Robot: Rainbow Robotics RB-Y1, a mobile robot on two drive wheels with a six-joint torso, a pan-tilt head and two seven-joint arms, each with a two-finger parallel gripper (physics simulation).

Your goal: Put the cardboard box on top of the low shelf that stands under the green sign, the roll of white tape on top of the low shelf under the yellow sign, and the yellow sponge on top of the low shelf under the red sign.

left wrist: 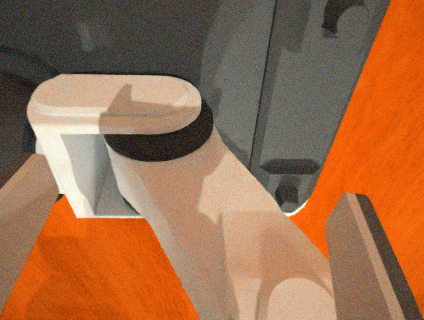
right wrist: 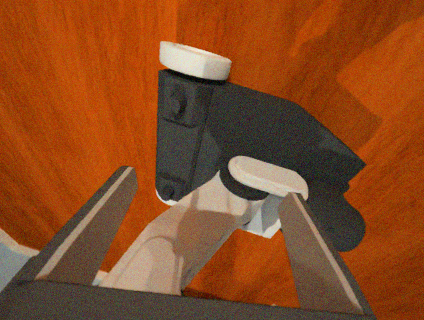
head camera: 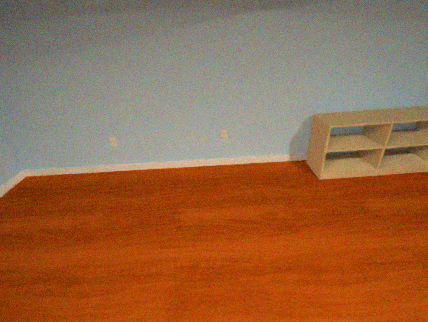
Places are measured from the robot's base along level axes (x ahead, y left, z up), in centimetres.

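Where they show: left gripper, fingertip midpoint: (left wrist: 192,190); right gripper, fingertip midpoint: (right wrist: 211,189).
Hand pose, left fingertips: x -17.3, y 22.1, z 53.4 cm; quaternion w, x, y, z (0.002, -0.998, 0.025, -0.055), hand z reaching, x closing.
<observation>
After its pixels a point has its place.
A low beige shelf (head camera: 320,145) @[x 209.7, y -90.7, z 36.0 cm] with open compartments stands against the wall at the right of the head view, cut off by the frame's edge. The part of its top that shows is bare. No sign shows above it. The cardboard box, the roll of white tape and the yellow sponge do not show in the head view. My left gripper (left wrist: 192,190) @[x -17.3, y 22.1, z 53.4 cm] is open, with nothing between its fingers. My right gripper (right wrist: 211,189) @[x -14.2, y -24.3, z 53.7 cm] is open, with nothing between its fingers. Both hang beside my own base and arm parts, far from the shelf.
A blue-grey wall (head camera: 170,90) @[x 234.1, y 62.9, z 93.7 cm] with two outlets and a white baseboard (head camera: 150,165) @[x 230.4, y 100.9, z 5.5 cm] runs behind the wooden floor (head camera: 200,240) @[x 118.0, y 27.7, z 0.0 cm]. The wall turns a corner at the far left. My dark base (left wrist: 310,100) @[x 0.2, y 3.2, z 19.1 cm] (right wrist: 260,120) @[x -22.4, y -17.8, z 16.9 cm] shows in both wrist views, with a white rounded part at one end in the right one.
</observation>
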